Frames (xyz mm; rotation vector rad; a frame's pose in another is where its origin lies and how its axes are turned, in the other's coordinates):
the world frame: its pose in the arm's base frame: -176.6 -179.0 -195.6 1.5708 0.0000 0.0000
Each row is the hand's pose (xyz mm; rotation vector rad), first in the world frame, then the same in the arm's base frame.
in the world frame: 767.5 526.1 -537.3 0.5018 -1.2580 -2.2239
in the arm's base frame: 590.9 358.3 330.5 0.9683 0.7671 -2.7652
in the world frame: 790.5 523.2 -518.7 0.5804 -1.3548 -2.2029
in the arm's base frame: 613.9 339.7 327.6 0.9981 0.6801 -2.8531
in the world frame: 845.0 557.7 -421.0 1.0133 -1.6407 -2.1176
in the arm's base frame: 668.4 242.0 362.1 -0.9928 -0.3350 2.6402
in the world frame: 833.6 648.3 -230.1 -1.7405 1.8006 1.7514
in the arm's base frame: 657.0 51.1 452.7 -0.9273 0.0283 2.0463
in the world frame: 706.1 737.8 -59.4 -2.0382 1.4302 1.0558
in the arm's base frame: 529.5 -119.6 542.2 -0.8258 0.2151 1.4281
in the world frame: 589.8 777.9 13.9 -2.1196 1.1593 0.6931
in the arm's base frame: 413.2 -192.9 582.3 -0.7519 0.2690 1.0688
